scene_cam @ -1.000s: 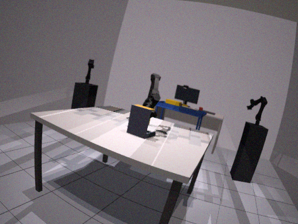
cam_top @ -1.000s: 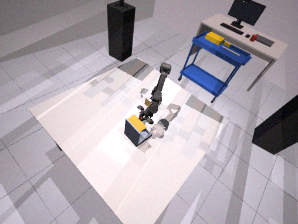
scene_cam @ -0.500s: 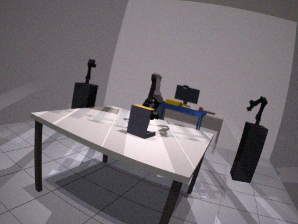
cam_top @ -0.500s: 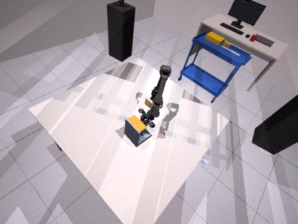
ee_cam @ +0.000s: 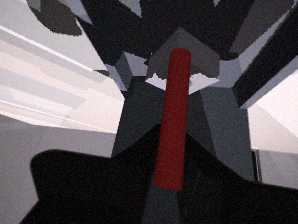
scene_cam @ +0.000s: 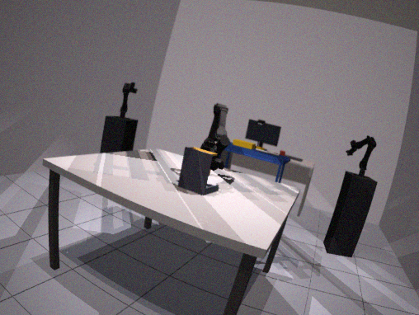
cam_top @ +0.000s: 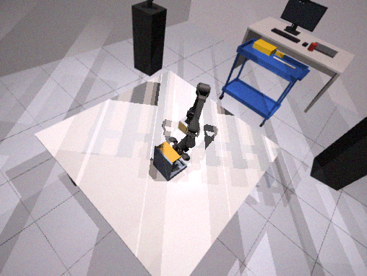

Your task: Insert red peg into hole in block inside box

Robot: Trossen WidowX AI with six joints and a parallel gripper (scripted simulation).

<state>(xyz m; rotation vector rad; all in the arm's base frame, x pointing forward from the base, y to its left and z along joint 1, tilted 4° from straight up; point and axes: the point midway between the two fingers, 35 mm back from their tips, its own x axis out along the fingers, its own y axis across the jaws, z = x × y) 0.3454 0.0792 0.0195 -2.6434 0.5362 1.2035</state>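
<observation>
Now: the grey back wall 8 cm ahead of my gripper tip, 1 cm to the right of it and 2 cm above it. From my gripper tip the other things lie so: roof 4 cm ahead, 11 cm above; then red peg 3 cm behind, 1 cm to the left.
</observation>
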